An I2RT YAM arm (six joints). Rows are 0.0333 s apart.
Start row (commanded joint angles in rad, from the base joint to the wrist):
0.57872 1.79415 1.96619 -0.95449 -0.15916 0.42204
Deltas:
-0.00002 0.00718 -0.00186 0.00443 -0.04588 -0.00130
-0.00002 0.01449 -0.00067 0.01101 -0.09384 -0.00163
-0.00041 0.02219 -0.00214 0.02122 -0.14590 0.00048
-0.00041 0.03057 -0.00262 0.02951 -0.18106 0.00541
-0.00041 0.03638 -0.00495 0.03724 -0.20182 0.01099
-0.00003 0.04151 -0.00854 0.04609 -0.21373 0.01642
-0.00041 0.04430 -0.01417 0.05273 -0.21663 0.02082
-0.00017 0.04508 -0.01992 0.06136 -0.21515 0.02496
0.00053 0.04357 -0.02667 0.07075 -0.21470 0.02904
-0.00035 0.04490 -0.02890 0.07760 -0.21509 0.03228
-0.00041 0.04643 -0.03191 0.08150 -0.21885 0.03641
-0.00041 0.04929 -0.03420 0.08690 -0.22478 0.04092
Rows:
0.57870 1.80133 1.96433 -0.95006 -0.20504 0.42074
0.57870 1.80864 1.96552 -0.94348 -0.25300 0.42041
0.57831 1.81634 1.96405 -0.93327 -0.30506 0.42252
0.57831 1.82472 1.96357 -0.92498 -0.34022 0.42745
0.57831 1.83053 1.96124 -0.91725 -0.36098 0.43303
0.57869 1.83566 1.95765 -0.90840 -0.37289 0.43846
0.57831 1.83845 1.95202 -0.90176 -0.37579 0.44286
0.57855 1.83923 1.94627 -0.89313 -0.37431 0.44700
0.57925 1.83772 1.93952 -0.88374 -0.37386 0.45108
0.57837 1.83905 1.93729 -0.87689 -0.37425 0.45432
0.57831 1.84058 1.93428 -0.87299 -0.37801 0.45845
0.57831 1.84344 1.93199 -0.86759 -0.38394 0.46296

